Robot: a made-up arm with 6 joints.
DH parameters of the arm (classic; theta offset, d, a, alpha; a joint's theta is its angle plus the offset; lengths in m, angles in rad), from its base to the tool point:
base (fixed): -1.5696 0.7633 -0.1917 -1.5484
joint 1: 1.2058 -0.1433 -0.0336 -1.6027
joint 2: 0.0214 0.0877 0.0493 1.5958
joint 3: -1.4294 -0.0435 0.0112 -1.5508
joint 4: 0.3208 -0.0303 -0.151 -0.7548
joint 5: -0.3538 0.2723 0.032 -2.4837
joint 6: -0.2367 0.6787 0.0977 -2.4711
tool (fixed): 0.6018 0.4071 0 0
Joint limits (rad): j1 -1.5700..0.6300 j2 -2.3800..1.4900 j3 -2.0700..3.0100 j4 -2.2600..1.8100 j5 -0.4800..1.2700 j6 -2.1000..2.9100
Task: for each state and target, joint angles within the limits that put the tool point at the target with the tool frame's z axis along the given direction. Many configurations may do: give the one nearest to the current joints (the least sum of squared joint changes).
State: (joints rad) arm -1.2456 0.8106 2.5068 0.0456 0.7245 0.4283
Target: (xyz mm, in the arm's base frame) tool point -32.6 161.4 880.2 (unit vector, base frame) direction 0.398 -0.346 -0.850
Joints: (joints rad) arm -1.4713 0.6332 1.9766 0.0404 1.0003 0.9408
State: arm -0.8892 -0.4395 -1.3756 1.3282 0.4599 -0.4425
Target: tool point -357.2 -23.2 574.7 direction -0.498 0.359 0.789
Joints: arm -1.3265 -0.1752 -1.8991 1.2126 0.1424 -1.0878
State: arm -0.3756 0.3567 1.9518 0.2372 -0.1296 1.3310
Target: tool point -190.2 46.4 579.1 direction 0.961 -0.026 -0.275
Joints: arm -0.1410 0.8145 2.3314 0.9680 -0.3258 1.0666
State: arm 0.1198 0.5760 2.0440 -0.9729 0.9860 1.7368
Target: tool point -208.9 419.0 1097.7 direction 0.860 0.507 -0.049
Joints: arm -0.7101 1.3062 2.3728 -1.1801 0.7333 1.7288
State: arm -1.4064 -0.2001 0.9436 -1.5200 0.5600 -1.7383
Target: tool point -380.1 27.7 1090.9 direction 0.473 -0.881 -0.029
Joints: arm -1.4400 -0.0734 0.9557 -1.5723 0.6885 -1.8126
